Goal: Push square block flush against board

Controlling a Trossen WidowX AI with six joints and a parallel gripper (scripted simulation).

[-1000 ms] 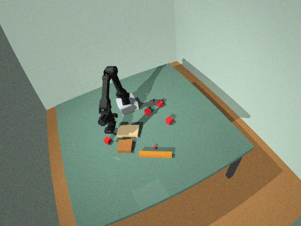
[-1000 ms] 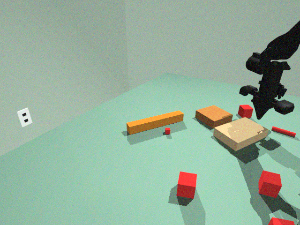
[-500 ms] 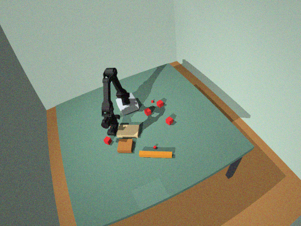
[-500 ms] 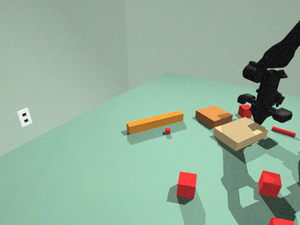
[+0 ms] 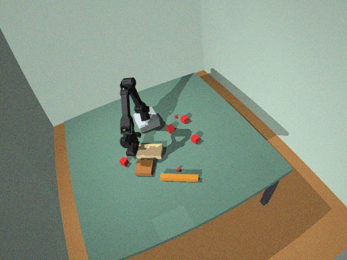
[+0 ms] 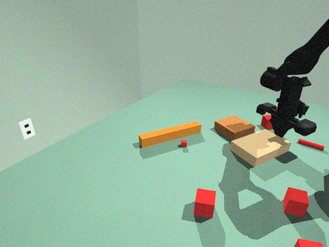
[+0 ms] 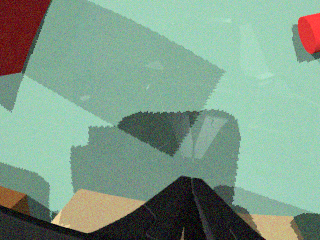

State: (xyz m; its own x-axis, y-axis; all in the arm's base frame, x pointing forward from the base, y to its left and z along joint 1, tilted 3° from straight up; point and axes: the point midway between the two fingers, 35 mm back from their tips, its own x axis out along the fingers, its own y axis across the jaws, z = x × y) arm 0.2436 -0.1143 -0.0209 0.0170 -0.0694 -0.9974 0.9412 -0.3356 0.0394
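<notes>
Right now the beige flat block is 3 cm ahead of my gripper tip, 9 cm to the left of it and 1 cm above it. Also, from my gripper tip: thin red stick (9 cm behind, 5 cm to the right); brown squarish block (15 cm ahead, 3 cm to the left, 1 cm above); orange board (29 cm ahead, 22 cm to the left, 1 cm above).
</notes>
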